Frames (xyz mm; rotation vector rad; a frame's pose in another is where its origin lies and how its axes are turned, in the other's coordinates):
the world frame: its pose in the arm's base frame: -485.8 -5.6 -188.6 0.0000 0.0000 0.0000
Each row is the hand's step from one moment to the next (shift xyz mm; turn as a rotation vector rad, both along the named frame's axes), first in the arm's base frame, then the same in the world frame.
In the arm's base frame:
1: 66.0 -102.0 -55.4 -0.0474 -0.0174 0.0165
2: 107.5 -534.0 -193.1 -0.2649 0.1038 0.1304
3: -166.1 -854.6 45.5 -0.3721 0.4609 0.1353
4: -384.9 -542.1 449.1 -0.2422 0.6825 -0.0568
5: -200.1 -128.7 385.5 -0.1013 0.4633 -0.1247
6: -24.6 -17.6 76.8 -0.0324 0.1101 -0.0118
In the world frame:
1: 66.0 -102.0 -55.4 -0.0474 -0.0174 0.0165
2: 107.5 -534.0 -193.1 -0.2649 0.1038 0.1304
3: -166.1 -854.6 45.5 -0.3721 0.4609 0.1353
4: -384.9 -542.1 449.1 -0.2422 0.6825 -0.0568
5: -200.1 -128.7 385.5 -0.1013 0.4633 -0.1247
6: -24.6 -17.6 76.8 -0.0324 0.1101 -0.0118

